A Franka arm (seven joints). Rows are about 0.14 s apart.
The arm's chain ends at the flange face. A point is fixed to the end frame.
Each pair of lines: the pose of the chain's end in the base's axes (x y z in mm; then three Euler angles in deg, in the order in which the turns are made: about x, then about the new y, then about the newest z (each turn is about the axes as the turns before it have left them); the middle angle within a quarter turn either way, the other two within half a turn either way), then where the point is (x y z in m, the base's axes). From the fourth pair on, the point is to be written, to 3 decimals.
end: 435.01, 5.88, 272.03, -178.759, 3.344, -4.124
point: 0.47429 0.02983 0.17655
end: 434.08, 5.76, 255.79, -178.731, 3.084, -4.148
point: 0.47291 0.02977 0.16015
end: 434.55, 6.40, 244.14, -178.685, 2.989, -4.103
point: 0.47324 0.03046 0.14845
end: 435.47, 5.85, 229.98, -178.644, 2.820, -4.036
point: 0.474 0.030 0.134
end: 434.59, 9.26, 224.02, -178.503, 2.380, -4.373
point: 0.472 0.034 0.128
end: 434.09, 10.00, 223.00, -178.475, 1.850, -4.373
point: 0.471 0.035 0.127
